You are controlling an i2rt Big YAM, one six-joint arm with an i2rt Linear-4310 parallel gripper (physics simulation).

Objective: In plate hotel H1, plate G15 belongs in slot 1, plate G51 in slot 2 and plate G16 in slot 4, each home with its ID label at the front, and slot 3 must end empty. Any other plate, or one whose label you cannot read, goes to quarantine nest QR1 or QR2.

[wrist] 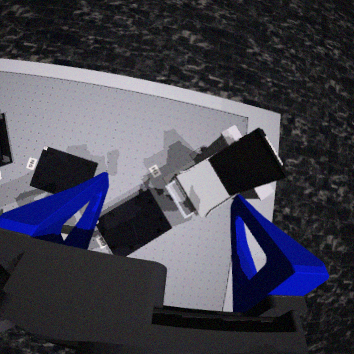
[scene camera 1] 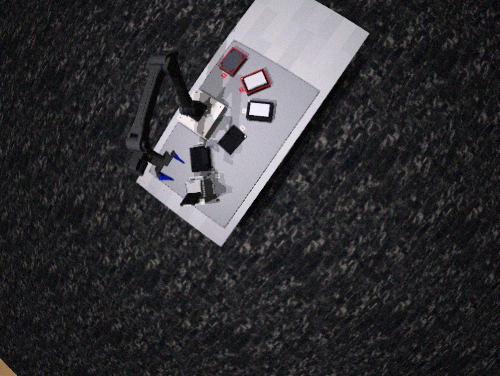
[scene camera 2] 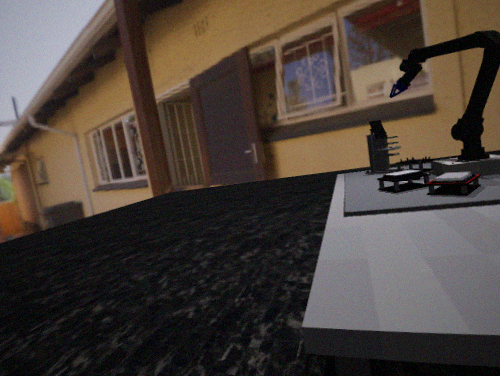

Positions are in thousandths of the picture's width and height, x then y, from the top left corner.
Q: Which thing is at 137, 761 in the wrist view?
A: My gripper.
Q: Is my gripper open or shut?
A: Open.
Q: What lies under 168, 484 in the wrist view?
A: A black plate.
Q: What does my gripper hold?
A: Nothing.
